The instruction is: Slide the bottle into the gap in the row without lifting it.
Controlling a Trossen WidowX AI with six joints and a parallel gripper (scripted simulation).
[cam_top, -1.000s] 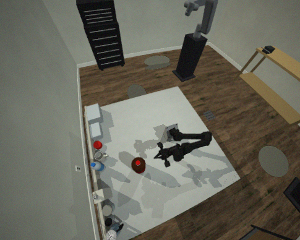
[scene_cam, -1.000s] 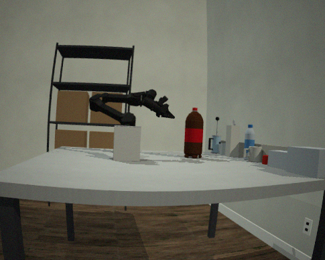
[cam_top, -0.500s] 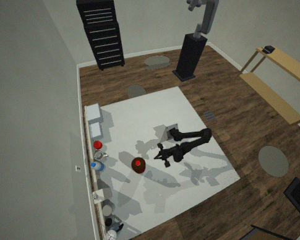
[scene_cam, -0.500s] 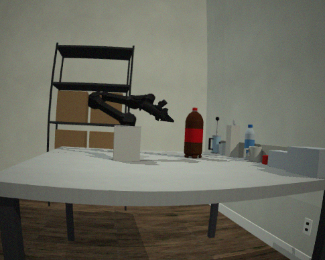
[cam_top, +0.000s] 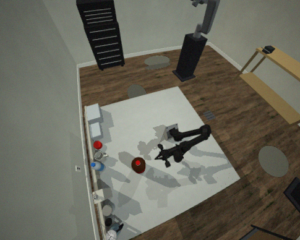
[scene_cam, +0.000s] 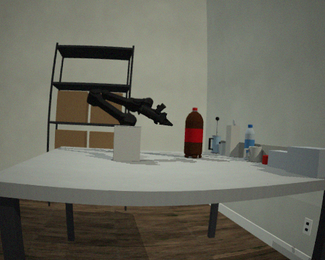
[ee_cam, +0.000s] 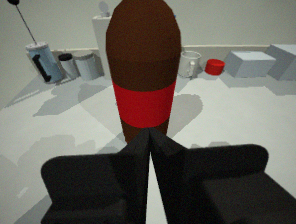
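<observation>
My gripper is now 16 cm short of the brown cola bottle, 3 cm to the left of it and 5 cm above it. From my hand the other things lie so: french press: 51 cm ahead, 30 cm to the left, 7 cm below; then water bottle: 48 cm ahead, 18 cm to the right, 10 cm below.
</observation>
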